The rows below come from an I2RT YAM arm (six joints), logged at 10 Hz.
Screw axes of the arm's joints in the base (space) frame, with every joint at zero. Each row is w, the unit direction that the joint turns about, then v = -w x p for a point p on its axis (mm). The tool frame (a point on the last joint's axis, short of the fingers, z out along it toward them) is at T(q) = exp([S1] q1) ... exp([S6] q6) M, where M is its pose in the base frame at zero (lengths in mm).
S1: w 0 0 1 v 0 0 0
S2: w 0 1 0 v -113.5 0 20
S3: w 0 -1 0 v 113.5 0 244
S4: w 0 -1 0 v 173.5 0 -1
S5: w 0 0 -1 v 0 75 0
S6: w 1 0 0 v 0 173.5 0
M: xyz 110.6 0 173.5 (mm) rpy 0 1.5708 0 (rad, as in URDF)
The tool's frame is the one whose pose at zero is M.
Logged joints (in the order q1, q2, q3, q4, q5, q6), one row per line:
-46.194, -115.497, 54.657, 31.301, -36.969, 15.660
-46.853, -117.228, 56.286, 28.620, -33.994, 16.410
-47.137, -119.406, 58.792, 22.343, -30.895, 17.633
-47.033, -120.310, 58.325, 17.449, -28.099, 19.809
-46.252, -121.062, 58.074, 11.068, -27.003, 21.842
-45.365, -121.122, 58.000, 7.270, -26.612, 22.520
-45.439, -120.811, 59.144, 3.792, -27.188, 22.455
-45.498, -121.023, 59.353, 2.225, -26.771, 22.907
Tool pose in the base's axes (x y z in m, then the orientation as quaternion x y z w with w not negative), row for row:
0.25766, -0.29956, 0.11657, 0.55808, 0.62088, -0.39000, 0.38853
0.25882, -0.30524, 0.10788, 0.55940, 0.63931, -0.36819, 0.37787
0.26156, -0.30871, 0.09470, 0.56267, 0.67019, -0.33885, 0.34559
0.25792, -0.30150, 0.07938, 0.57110, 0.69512, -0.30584, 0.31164
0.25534, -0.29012, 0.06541, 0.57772, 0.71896, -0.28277, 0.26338
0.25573, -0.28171, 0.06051, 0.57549, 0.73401, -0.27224, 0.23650
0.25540, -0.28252, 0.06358, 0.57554, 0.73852, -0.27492, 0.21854
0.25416, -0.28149, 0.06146, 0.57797, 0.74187, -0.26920, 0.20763
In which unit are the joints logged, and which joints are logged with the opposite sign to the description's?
The joints are logged in degrees. Opposite sign: q2, q5.
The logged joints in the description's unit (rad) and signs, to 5 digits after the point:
-0.80624, 2.01580, 0.95394, 0.54631, 0.64523, 0.27332
-0.81774, 2.04601, 0.98238, 0.49951, 0.59331, 0.28641
-0.82270, 2.08403, 1.02611, 0.38996, 0.53922, 0.30775
-0.82088, 2.09981, 1.01796, 0.30454, 0.49042, 0.34573
-0.80725, 2.11293, 1.01358, 0.19317, 0.47129, 0.38121
-0.79177, 2.11398, 1.01229, 0.12689, 0.46447, 0.39305
-0.79306, 2.10855, 1.03226, 0.06618, 0.47452, 0.39191
-0.79409, 2.11225, 1.03591, 0.03883, 0.46724, 0.39980

